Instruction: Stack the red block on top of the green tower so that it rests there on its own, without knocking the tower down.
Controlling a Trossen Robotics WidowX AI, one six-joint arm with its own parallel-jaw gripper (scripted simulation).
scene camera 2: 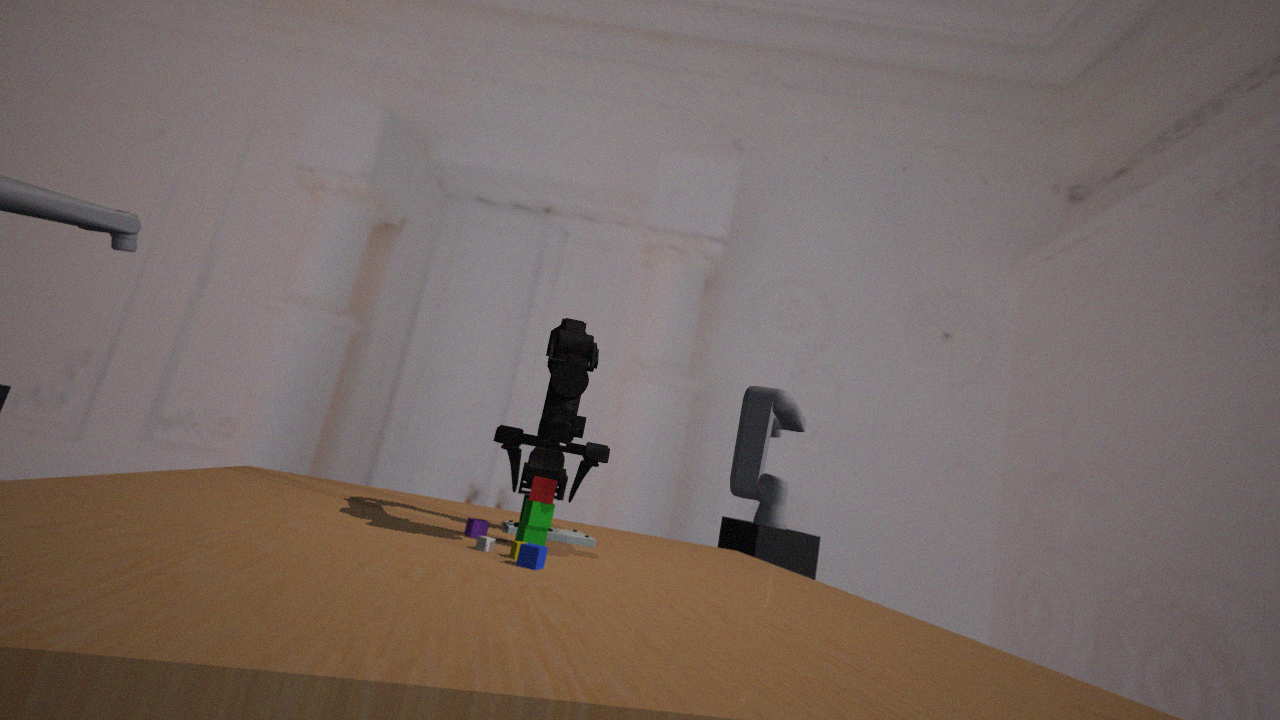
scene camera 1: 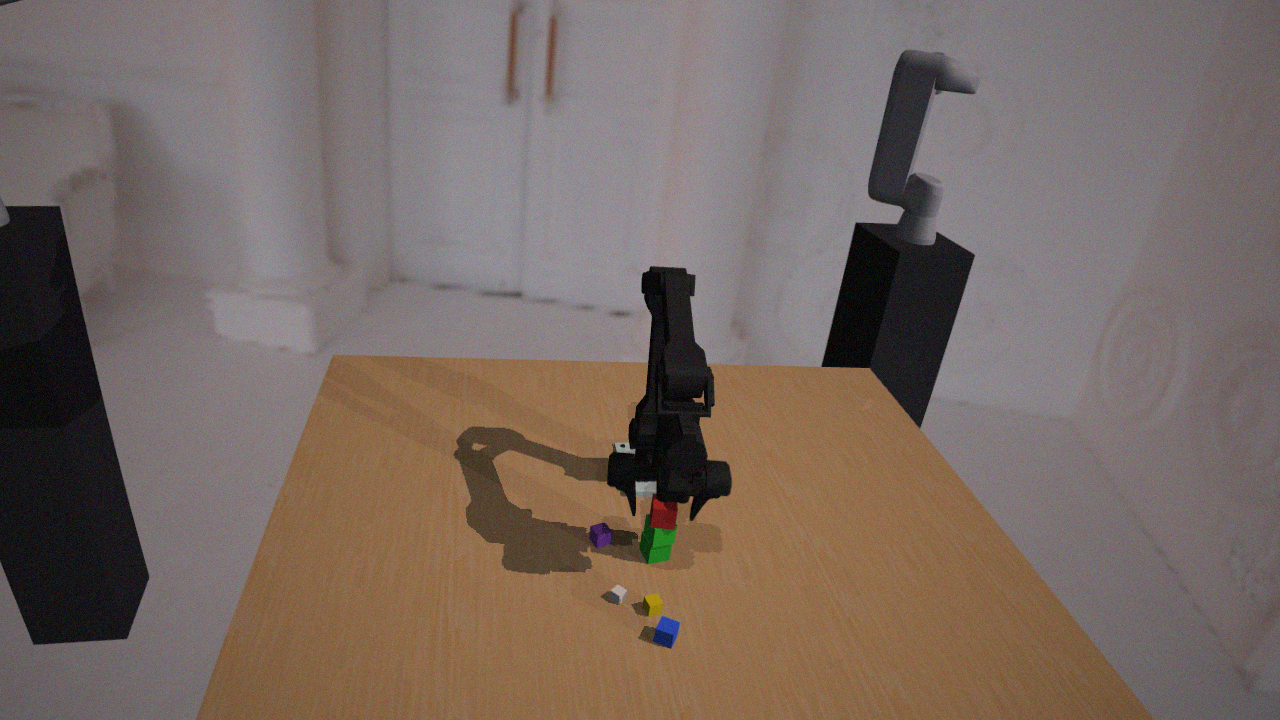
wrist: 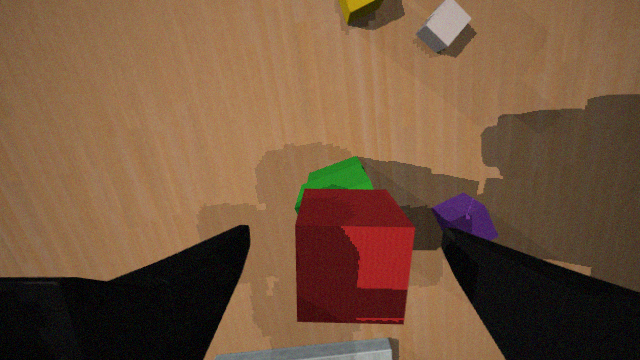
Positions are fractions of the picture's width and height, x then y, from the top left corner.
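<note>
Open and holding nothing, the gripper (wrist: 0.54, 0.65) shares the scene with a red block (scene camera 1: 0.52, 0.72) (wrist: 0.55, 0.68). There is also a green block (scene camera 2: 0.42, 0.71) (wrist: 0.55, 0.49), as well as a purple block (wrist: 0.72, 0.59).
</note>
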